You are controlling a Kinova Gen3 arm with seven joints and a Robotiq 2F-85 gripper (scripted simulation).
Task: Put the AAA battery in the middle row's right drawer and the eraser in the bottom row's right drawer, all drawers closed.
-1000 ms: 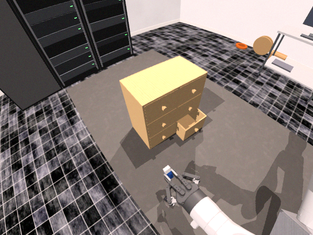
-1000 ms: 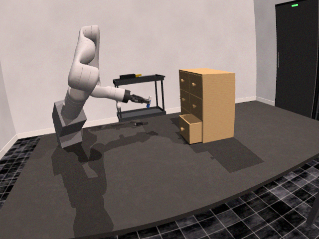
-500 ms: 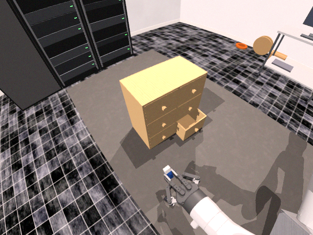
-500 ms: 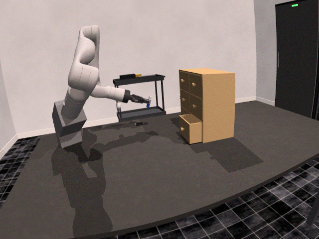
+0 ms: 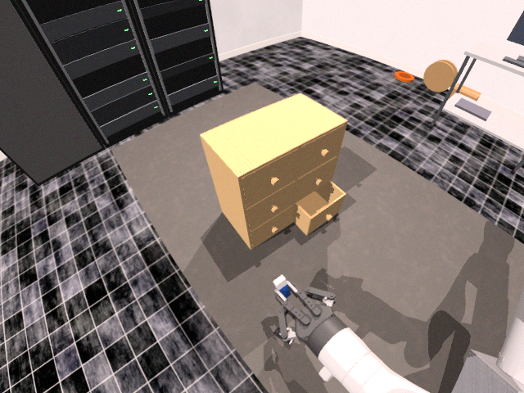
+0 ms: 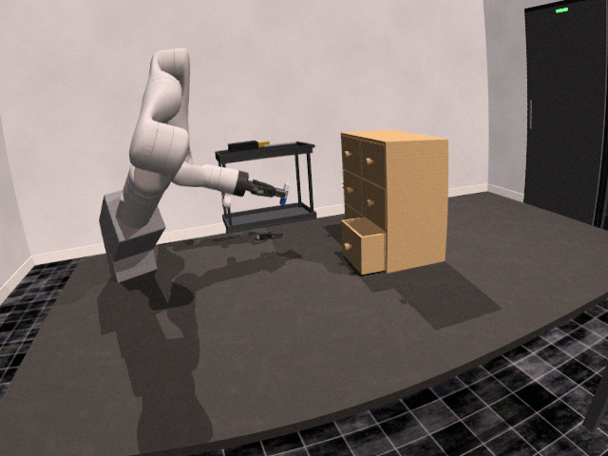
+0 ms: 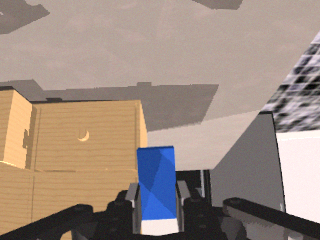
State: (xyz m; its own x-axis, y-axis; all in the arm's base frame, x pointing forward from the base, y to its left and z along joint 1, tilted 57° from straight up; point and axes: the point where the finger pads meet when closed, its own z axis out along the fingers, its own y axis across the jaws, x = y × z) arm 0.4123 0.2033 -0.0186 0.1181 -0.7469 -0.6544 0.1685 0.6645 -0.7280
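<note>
My gripper is now 24 cm short of the green AAA battery, 28 cm to the left of it and 3 cm above it. Round my hand: dark AAA battery 5 cm behind, 6 cm to the left, 14 cm below; white eraser 2 cm ahead.
</note>
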